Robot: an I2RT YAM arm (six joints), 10 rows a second.
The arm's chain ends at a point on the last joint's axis. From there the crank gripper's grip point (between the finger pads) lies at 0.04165 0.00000 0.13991 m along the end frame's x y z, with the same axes.
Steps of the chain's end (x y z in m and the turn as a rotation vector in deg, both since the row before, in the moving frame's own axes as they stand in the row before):
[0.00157, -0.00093, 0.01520, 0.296, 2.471, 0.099]
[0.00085, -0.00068, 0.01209, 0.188, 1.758, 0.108]
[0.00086, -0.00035, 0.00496, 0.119, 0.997, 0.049]
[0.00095, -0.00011, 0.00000, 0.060, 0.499, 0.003]
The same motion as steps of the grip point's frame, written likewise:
[0.00756, -0.00157, 0.01327, 0.296, 2.471, 0.099]
[0.00512, -0.00105, 0.01075, 0.188, 1.758, 0.108]
[0.00329, -0.00060, 0.00421, 0.119, 0.997, 0.049]
[0.00217, -0.00025, -0.00037, 0.060, 0.499, 0.003]

